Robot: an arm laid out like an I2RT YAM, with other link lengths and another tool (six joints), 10 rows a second.
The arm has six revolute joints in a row. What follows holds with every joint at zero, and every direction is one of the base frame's.
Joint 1 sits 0.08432 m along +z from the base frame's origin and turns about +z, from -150 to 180 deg.
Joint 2 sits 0.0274 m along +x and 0.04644 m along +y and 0.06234 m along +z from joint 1 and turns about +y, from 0 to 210 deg.
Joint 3 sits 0.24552 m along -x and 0.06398 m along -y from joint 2 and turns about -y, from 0 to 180 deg.
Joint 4 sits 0.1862 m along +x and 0.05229 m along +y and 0.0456 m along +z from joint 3 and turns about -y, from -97 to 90 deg.
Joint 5 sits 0.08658 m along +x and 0.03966 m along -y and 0.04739 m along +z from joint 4 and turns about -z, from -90 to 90 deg.
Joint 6 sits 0.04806 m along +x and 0.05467 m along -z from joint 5 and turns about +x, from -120 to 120 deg.
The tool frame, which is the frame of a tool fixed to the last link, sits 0.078 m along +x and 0.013 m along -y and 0.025 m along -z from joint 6; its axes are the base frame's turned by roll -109.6, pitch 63.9 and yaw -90 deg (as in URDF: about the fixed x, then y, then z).
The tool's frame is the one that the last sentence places.
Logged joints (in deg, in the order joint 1, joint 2, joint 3, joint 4, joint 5, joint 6), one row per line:
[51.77, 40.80, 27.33, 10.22, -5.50, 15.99]
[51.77, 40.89, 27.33, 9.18, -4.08, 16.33]
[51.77, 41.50, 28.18, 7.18, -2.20, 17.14]
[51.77, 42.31, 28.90, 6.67, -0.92, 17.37]
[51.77, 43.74, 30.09, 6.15, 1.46, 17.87]
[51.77, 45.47, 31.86, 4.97, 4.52, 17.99]
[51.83, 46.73, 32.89, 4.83, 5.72, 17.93]
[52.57, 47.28, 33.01, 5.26, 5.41, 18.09]
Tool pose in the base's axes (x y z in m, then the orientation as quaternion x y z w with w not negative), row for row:
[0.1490, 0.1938, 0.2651, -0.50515, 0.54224, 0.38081, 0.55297]
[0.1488, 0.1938, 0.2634, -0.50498, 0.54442, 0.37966, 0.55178]
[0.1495, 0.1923, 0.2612, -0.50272, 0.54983, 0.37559, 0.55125]
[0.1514, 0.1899, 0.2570, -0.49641, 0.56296, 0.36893, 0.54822]
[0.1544, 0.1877, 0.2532, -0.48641, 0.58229, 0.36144, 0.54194]
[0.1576, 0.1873, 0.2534, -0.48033, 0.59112, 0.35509, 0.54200]
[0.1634, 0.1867, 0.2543, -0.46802, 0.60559, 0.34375, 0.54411]
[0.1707, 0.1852, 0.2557, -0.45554, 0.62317, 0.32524, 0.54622]
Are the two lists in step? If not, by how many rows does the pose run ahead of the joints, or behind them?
The pose runs 2 rows behind the joints: the pose in row i belongs to the joints in row i - 2.
